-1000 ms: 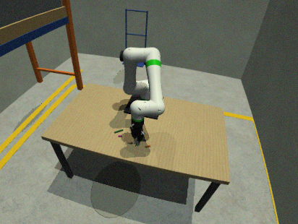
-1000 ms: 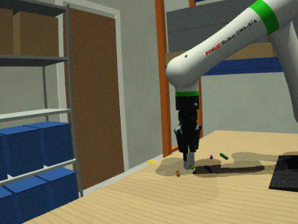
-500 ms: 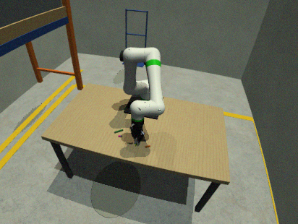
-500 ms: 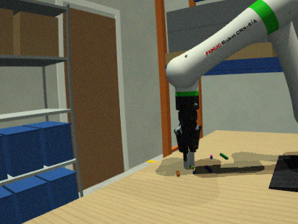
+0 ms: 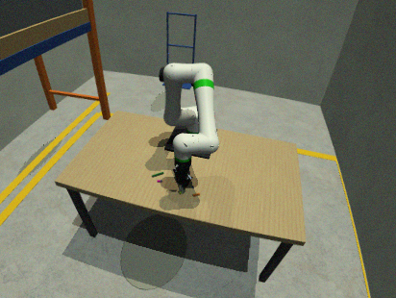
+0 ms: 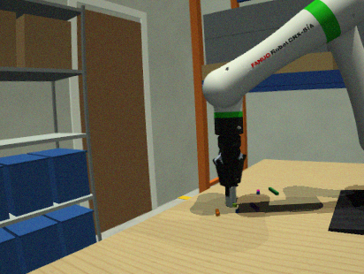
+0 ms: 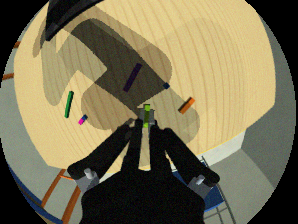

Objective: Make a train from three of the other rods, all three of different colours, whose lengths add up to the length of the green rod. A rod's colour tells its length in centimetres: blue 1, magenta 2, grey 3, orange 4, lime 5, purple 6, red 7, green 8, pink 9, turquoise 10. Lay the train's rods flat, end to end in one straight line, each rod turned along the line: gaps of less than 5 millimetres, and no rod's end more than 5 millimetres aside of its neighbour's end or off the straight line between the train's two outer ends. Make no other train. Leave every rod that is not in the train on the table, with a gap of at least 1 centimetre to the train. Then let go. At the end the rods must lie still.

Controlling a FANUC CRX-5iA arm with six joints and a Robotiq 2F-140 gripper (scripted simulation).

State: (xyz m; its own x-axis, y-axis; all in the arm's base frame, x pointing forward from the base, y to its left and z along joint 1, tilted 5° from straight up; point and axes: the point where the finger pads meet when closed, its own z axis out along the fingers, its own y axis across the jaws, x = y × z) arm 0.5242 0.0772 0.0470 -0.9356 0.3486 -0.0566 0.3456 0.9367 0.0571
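Right now the magenta rod is 3 cm behind my hand, 17 cm to the right of it and 3 cm below it. Also, from my hand: lime rod 3 cm below; purple rod 8 cm behind, 1 cm to the right, 3 cm below; orange rod 9 cm to the left, 3 cm below.
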